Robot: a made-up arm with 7 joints.
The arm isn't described. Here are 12 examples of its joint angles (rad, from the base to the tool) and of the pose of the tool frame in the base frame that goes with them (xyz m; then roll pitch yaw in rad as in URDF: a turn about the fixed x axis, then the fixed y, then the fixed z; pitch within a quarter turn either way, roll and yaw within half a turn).
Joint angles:
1: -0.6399 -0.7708 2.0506 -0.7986 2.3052 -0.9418 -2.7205
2: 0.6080 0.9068 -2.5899 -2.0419 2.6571 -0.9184 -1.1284
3: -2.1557 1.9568 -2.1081 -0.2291 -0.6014 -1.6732 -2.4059
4: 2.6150 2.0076 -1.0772 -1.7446 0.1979 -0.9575 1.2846
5: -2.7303 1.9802 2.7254 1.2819 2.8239 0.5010 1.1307
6: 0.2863 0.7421 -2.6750 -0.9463 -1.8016 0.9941 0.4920
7: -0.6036 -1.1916 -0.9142 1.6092 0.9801 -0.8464 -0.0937
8: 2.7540 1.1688 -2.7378 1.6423 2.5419 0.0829 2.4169
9: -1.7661 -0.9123 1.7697 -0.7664 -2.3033 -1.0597 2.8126
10: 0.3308 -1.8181 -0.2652 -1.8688 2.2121 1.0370 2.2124
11: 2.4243 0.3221 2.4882 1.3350 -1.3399 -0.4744 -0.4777
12: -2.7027 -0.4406 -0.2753 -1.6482 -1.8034 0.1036 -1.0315
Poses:
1: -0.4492 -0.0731 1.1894 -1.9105 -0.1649 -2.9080
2: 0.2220 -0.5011 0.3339 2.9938 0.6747 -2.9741
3: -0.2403 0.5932 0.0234 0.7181 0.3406 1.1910
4: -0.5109 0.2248 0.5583 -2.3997 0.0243 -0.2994
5: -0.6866 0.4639 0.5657 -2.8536 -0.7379 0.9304
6: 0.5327 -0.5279 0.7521 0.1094 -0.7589 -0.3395
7: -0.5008 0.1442 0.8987 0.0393 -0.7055 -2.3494
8: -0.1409 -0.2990 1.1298 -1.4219 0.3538 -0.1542
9: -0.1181 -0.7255 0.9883 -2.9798 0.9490 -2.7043
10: -0.1392 -0.2156 0.0882 -2.8611 0.9336 -2.3685
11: -0.0320 0.3584 1.1875 -1.5089 0.7230 1.0459
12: 0.6488 -0.1586 0.5576 2.4574 -0.2590 -1.3878
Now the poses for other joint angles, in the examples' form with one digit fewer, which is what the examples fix.
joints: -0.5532 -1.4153 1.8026 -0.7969 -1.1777 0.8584 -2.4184
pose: -0.831 -0.197 0.766 -1.452 -0.776 0.078
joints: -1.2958 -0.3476 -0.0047 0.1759 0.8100 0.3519 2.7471
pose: 0.058 -0.292 1.417 -1.399 -0.368 2.199
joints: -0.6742 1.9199 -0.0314 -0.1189 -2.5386 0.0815 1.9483
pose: 0.727 0.604 0.252 3.013 0.435 -0.697
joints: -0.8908 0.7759 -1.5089 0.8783 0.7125 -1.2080 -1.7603
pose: 0.134 0.541 1.072 -1.457 -0.282 1.902
